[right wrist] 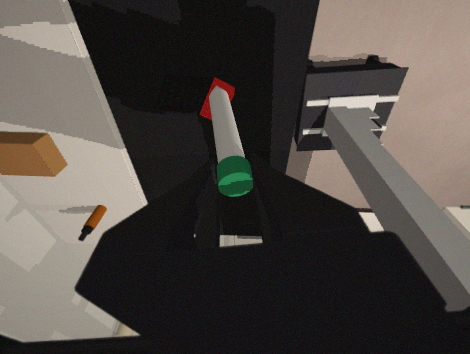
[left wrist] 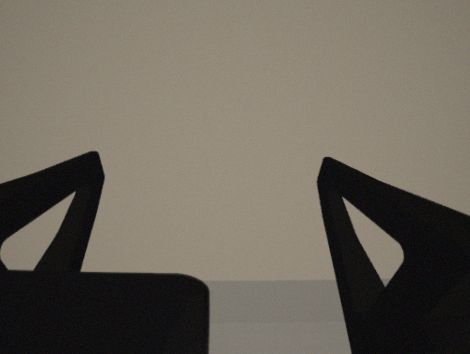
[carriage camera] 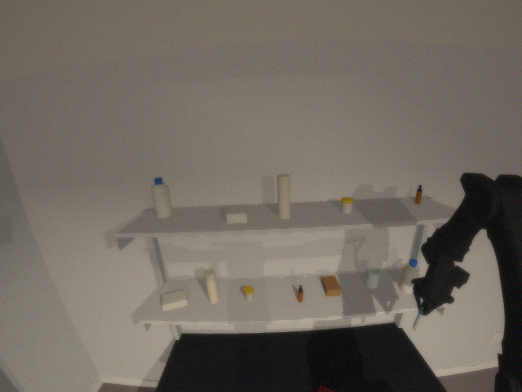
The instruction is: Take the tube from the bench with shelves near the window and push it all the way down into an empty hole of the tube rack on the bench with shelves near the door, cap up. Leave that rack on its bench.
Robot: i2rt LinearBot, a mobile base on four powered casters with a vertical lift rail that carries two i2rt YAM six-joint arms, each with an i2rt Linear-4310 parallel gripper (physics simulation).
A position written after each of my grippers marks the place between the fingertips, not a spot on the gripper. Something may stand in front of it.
my left gripper: left wrist 212, 166; not seen in the right wrist view (out of frame); not seen in the carriage camera view (out of frame)
my right gripper: right wrist 233, 164; carriage camera 422, 312; not seen in the left wrist view (out of frame)
